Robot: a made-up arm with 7 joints. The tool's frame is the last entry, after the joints. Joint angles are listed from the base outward. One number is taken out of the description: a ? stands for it. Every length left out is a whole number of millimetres.
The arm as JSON. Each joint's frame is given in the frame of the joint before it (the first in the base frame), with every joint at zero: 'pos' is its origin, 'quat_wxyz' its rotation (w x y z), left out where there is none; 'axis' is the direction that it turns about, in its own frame. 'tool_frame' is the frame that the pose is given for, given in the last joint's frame.
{
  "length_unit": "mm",
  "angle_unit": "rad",
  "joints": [
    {
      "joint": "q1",
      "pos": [
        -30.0,
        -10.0,
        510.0
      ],
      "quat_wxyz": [
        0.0,
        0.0,
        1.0,
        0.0
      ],
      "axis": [
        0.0,
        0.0,
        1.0
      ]
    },
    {
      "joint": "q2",
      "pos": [
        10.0,
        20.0,
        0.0
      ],
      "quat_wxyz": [
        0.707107,
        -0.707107,
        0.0,
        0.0
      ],
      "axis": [
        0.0,
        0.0,
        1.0
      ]
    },
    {
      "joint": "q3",
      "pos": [
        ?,
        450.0,
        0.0
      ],
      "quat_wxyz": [
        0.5,
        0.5,
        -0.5,
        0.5
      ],
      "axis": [
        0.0,
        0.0,
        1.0
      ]
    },
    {
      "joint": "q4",
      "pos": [
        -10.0,
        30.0,
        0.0
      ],
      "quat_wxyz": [
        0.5,
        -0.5,
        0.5,
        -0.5
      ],
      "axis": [
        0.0,
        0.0,
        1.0
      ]
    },
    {
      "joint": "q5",
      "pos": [
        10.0,
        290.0,
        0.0
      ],
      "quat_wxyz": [
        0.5,
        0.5,
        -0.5,
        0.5
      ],
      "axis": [
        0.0,
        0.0,
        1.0
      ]
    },
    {
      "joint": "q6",
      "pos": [
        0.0,
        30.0,
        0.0
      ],
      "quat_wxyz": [
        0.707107,
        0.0,
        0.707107,
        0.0
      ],
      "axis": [
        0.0,
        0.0,
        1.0
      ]
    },
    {
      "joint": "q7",
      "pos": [
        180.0,
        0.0,
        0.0
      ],
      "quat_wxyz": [
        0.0,
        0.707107,
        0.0,
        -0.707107
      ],
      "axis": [
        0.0,
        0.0,
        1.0
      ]
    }
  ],
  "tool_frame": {
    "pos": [
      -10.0,
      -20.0,
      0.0
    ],
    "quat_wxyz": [
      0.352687,
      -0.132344,
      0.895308,
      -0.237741
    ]
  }
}
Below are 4 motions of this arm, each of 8 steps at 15 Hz.
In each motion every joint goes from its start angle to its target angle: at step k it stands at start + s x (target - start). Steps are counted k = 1, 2, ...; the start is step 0. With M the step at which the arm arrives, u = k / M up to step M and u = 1 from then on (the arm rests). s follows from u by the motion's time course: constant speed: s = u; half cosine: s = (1 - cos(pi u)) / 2; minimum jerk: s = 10 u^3 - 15 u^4 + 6 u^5.
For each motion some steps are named. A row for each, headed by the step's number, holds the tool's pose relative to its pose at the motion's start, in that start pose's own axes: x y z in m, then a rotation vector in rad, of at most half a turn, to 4 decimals.
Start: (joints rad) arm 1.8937 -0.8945 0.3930 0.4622 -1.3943 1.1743 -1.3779
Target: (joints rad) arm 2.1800 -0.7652 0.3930 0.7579 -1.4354 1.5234 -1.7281
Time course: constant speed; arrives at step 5
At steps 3, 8:
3: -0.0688 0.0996 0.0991 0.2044 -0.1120 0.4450
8: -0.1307 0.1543 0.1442 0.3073 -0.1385 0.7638

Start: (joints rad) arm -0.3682 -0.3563 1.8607 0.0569 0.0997 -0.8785 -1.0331
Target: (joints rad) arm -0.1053 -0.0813 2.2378 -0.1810 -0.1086 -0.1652 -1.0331
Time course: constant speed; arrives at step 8
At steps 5, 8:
5: 0.1622 -0.0469 -0.0074 0.1704 -0.0580 -0.2985
8: 0.2457 -0.1075 -0.0341 0.2556 -0.1123 -0.4987

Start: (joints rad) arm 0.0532 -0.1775 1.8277 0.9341 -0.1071 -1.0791 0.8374
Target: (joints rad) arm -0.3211 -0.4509 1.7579 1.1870 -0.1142 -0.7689 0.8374
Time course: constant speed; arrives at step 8
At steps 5, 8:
5: 0.0517 -0.1500 -0.0977 0.3593 0.3617 -0.2149
8: 0.0635 -0.2174 -0.1987 0.5534 0.6208 -0.3237

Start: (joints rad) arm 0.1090 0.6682 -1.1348 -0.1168 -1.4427 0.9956 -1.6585
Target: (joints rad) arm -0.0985 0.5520 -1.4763 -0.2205 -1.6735 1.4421 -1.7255
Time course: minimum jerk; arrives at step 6
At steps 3, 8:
3: -0.0160 -0.0480 0.0874 0.4527 -0.1306 -0.0028
8: -0.0379 -0.1159 0.1325 0.8806 -0.2756 -0.0734

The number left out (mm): -20.0
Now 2 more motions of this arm.
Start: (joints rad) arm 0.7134 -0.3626 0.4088 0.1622 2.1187 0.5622 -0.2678
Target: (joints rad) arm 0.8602 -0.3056 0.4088 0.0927 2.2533 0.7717 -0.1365
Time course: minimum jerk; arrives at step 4
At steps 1, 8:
1: -0.0068 -0.0005 0.0029 0.0000 -0.0385 -0.0233
8: -0.0732 -0.0051 0.0200 0.0248 -0.3699 -0.2154

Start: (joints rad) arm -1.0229 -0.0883 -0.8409 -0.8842 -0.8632 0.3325 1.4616
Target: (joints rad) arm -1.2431 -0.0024 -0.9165 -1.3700 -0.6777 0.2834 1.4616
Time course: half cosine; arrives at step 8
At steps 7, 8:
7: -0.2366 -0.0329 0.0614 0.0651 -0.5368 0.1691
8: -0.2463 -0.0359 0.0616 0.0694 -0.5593 0.1731

